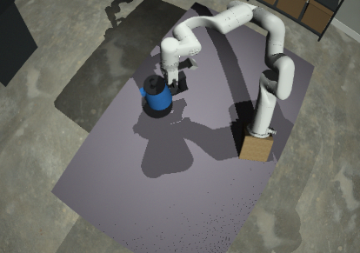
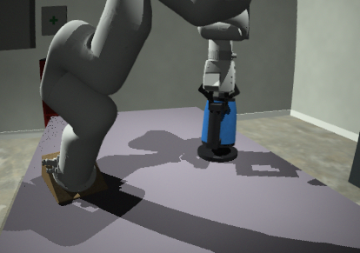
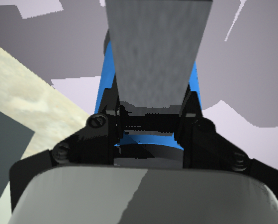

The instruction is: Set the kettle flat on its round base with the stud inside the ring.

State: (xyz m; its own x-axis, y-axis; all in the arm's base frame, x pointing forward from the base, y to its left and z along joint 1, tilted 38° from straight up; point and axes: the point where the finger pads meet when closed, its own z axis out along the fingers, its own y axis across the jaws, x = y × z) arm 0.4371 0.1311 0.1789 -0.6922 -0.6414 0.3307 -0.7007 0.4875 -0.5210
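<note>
My gripper is now 5 cm above the blue kettle, 2 cm to the right of it and 2 cm short of it. The rest, counted from my hand: round black base (18 cm below, 5 cm to the left, 4 cm ahead).
</note>
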